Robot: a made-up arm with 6 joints. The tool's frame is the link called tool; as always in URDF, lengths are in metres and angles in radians. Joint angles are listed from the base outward.
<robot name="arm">
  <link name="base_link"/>
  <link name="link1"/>
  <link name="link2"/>
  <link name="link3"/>
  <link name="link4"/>
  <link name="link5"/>
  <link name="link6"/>
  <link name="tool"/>
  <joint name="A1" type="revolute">
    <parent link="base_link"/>
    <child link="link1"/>
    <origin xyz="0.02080 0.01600 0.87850" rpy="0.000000 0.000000 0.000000"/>
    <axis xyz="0 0 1"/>
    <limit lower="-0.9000" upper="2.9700"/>
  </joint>
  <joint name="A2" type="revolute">
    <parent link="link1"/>
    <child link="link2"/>
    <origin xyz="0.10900 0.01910 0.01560" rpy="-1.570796 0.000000 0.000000"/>
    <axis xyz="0 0 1"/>
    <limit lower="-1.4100" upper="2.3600"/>
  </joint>
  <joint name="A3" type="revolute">
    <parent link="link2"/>
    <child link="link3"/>
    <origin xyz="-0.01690 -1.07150 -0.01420" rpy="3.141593 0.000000 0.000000"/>
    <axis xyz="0 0 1"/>
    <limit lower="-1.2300" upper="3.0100"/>
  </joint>
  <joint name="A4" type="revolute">
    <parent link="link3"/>
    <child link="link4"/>
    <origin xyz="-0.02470 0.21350 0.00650" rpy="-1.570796 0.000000 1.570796"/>
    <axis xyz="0 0 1"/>
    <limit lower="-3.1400" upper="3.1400"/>
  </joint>
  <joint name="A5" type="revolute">
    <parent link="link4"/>
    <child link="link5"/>
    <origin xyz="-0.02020 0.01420 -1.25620" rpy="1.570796 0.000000 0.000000"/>
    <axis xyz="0 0 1"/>
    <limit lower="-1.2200" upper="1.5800"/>
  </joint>
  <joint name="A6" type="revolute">
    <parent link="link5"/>
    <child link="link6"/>
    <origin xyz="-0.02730 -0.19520 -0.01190" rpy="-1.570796 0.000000 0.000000"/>
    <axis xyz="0 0 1"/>
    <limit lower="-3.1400" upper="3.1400"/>
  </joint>
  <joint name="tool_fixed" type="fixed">
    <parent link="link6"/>
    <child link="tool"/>
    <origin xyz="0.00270 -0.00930 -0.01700" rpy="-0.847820 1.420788 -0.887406"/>
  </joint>
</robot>
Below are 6 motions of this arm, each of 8 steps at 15 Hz.
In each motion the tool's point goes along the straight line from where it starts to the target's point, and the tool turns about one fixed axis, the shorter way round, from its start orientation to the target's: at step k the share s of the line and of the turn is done. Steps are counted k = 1, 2, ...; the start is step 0. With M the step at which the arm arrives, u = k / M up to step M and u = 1 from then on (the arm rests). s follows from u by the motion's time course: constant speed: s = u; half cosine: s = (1 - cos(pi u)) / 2; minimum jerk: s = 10 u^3 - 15 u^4 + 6 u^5.
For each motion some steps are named. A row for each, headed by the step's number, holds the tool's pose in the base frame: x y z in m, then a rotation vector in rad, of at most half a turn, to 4 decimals.
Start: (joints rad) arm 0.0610 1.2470 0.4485 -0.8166 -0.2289 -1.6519
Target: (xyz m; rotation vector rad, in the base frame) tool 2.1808 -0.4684 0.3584 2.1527 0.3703 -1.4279
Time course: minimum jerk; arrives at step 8
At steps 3, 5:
3: 2.2257 0.0470 0.3439 2.1950 0.6472 -1.3039
5: 2.1978 -0.2727 0.3529 2.1715 0.4757 -1.3828

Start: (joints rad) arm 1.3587 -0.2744 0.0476 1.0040 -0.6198 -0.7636
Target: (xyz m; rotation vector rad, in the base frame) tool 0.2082 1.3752 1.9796 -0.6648 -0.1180 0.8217
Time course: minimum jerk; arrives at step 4
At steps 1, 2, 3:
1: 0.3629 1.0802 2.4118 -0.1493 -0.1173 0.7512
2: 0.2945 1.2107 2.2207 -0.3767 -0.1182 0.7863
3: 0.2261 1.3411 2.0295 -0.6050 -0.1182 0.8152

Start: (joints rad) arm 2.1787 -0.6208 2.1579 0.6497 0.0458 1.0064
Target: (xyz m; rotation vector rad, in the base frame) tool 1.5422 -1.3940 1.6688 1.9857 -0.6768 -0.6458
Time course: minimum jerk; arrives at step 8
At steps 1, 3, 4, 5, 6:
1: 1.1362 -1.5742 2.0964 1.2828 -0.9776 -0.6913
3: 1.2431 -1.5267 1.9838 1.4713 -0.9100 -0.6857
4: 1.3359 -1.4856 1.8861 1.6330 -0.8448 -0.6773
5: 1.4286 -1.4444 1.7884 1.7929 -0.7733 -0.6654
6: 1.4995 -1.4130 1.7138 1.9136 -0.7143 -0.6538

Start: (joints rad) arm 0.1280 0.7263 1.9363 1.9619 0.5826 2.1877
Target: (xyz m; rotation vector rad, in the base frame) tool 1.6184 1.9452 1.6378 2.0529 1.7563 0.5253
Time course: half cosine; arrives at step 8
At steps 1, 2, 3, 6, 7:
1: 1.1877 0.2884 3.0339 1.7133 0.1534 1.1205
2: 1.2362 0.4751 2.8766 1.7853 0.3271 1.0807
3: 1.3089 0.7545 2.6412 1.8790 0.5917 1.0088
6: 1.5528 1.6930 1.8503 2.0506 1.5077 0.6529
7: 1.6014 1.8796 1.6930 2.0543 1.6918 0.5598

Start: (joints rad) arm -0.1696 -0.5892 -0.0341 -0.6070 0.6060 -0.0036
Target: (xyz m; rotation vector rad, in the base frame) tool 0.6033 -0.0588 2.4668 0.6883 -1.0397 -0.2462
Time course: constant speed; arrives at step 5
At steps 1, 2, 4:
1: 0.5695 -0.1003 2.7090 0.6569 -1.2036 -0.2602
2: 0.5779 -0.0899 2.6485 0.6651 -1.1626 -0.2568
4: 0.5948 -0.0692 2.5274 0.6808 -1.0807 -0.2498

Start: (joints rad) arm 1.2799 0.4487 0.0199 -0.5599 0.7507 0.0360
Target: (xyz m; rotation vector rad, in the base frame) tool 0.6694 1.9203 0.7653 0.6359 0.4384 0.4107
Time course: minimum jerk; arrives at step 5
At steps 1, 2, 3, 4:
1: 0.6290 1.8877 1.5216 0.6240 0.0018 0.7724
2: 0.6401 1.8967 1.3132 0.6306 0.1240 0.6752
3: 0.6558 1.9093 1.0201 0.6356 0.2935 0.5352
4: 0.6669 1.9183 0.8118 0.6361 0.4121 0.4336

